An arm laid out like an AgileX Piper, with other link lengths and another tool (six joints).
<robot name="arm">
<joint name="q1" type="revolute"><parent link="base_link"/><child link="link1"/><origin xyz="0 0 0.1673"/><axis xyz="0 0 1"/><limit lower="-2.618" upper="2.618"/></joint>
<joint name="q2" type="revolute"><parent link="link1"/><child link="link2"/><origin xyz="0 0 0" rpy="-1.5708 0 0"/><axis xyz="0 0 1"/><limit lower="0" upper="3.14"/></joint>
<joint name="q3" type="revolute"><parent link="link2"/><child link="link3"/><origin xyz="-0.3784 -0.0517 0"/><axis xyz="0 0 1"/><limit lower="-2.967" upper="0"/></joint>
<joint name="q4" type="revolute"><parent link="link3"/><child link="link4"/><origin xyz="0.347 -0.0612 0" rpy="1.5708 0 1.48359"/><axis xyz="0 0 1"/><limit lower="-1.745" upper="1.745"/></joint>
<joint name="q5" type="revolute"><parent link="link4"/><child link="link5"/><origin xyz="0 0 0" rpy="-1.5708 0 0"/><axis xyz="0 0 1"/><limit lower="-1.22" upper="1.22"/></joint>
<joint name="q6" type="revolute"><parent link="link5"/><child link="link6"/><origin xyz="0 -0.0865 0" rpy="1.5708 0 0"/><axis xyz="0 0 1"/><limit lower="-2.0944" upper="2.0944"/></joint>
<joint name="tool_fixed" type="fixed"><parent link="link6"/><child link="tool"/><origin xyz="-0.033 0.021 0.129" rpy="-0.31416 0 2.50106"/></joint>
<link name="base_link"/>
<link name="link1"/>
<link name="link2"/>
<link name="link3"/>
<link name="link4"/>
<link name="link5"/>
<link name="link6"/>
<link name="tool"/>
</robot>
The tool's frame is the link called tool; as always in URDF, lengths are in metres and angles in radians.
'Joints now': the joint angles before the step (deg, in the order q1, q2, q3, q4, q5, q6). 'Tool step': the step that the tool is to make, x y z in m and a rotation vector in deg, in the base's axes. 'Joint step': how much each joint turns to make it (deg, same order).
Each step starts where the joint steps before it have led.
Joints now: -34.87 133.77 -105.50 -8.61 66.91 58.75
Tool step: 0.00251 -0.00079 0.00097 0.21 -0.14 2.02
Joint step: -0.13 0.10 -0.40 0.28 -0.01 -2.28
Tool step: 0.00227 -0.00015 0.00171 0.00 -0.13 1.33
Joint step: 0.00 0.01 -0.30 0.09 0.01 -1.38
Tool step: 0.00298 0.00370 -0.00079 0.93 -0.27 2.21
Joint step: -0.02 -0.01 0.00 1.02 -0.01 -2.64
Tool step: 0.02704 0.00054 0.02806 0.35 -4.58 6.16
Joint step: 0.00 -0.31 -3.90 3.48 0.00 -7.41
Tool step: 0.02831 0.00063 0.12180 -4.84 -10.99 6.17
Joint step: 0.00 -6.72 -5.28 3.74 0.00 -7.09
